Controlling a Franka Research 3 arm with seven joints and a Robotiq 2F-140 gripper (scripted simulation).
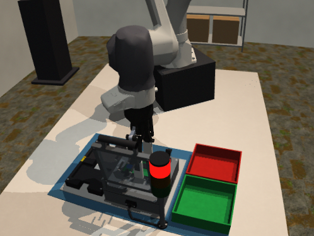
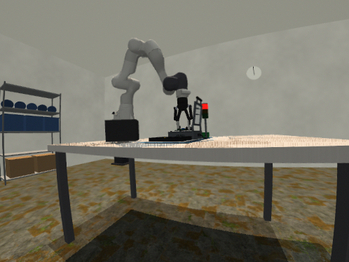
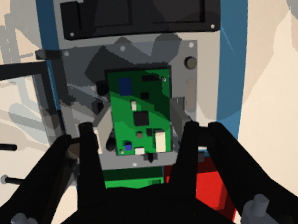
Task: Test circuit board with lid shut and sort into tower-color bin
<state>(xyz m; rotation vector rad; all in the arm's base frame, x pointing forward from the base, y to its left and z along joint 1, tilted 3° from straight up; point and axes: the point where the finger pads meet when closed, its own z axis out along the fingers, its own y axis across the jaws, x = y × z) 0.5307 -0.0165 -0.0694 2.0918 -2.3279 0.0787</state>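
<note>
Now: hand 2 cm above the green circuit board. The rest, counted from my hand: green bin: 7 cm ahead, 19 cm to the left, 8 cm below; then tester plate: 1 cm ahead, 1 cm to the left, 3 cm below; then clear lid: 11 cm ahead, 1 cm to the right, 9 cm above.
</note>
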